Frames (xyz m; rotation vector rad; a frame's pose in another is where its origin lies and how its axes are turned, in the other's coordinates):
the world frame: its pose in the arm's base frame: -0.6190 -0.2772 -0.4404 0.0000 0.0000 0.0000
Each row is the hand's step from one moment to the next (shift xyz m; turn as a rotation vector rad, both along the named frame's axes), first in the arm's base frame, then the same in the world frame.
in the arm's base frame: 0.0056 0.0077 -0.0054 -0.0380 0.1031 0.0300
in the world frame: 0.0056 0.0077 -0.0054 -0.0380 0.1031 0.0300
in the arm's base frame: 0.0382 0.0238 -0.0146 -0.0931 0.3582 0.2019
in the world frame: 0.0382 0.0238 -0.0146 -0.0931 0.3582 0.2019
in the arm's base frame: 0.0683 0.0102 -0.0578 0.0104 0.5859 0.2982
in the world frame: 0.0683 0.0102 -0.0578 0.0104 0.5859 0.2982
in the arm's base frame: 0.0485 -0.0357 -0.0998 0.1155 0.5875 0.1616
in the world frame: 0.0485 -0.0357 -0.0998 0.1155 0.5875 0.1616
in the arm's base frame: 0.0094 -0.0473 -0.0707 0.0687 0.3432 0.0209
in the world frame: 0.0094 -0.0473 -0.0707 0.0687 0.3432 0.0209
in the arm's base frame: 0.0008 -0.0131 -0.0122 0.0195 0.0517 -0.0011
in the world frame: 0.0008 -0.0131 -0.0122 0.0195 0.0517 -0.0011
